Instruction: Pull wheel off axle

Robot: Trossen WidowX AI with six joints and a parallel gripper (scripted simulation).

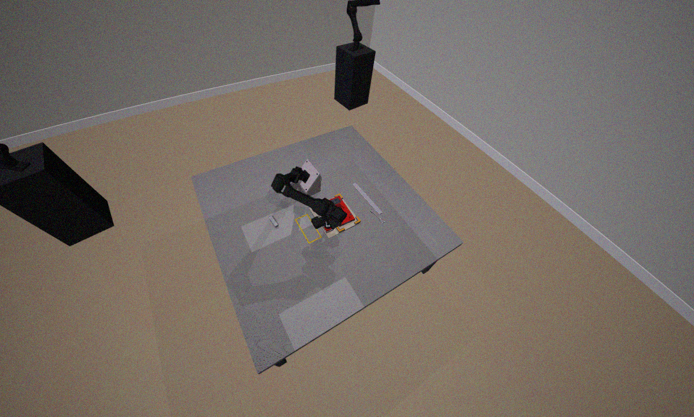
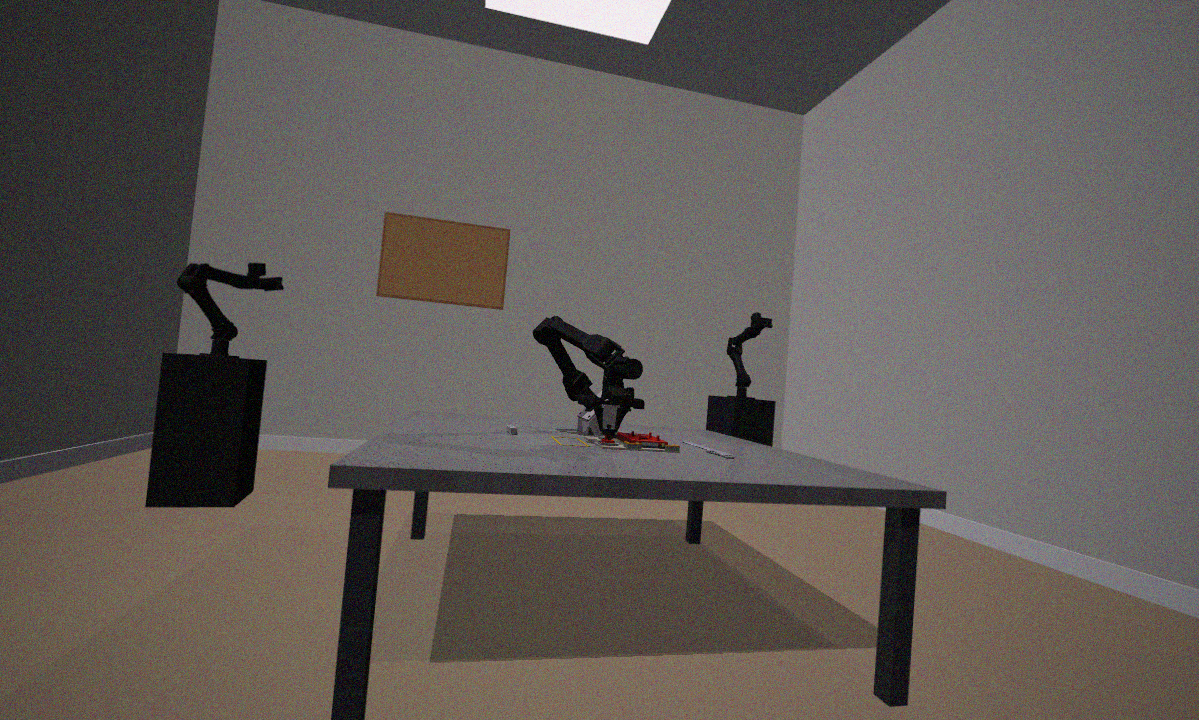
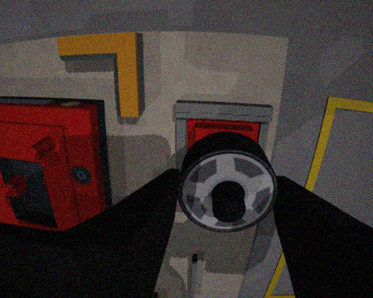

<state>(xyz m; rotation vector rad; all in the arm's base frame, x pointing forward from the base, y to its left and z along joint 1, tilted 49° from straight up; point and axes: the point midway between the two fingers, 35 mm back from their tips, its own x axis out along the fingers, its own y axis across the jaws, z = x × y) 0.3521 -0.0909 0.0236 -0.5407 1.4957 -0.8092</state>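
My gripper tip is now right at the wheel. Also, from my gripper tip: white block (230 mm behind, 240 mm to the right, 30 mm below); axle (10 mm below); white strip (40 mm behind, 350 mm to the left, 40 mm below).
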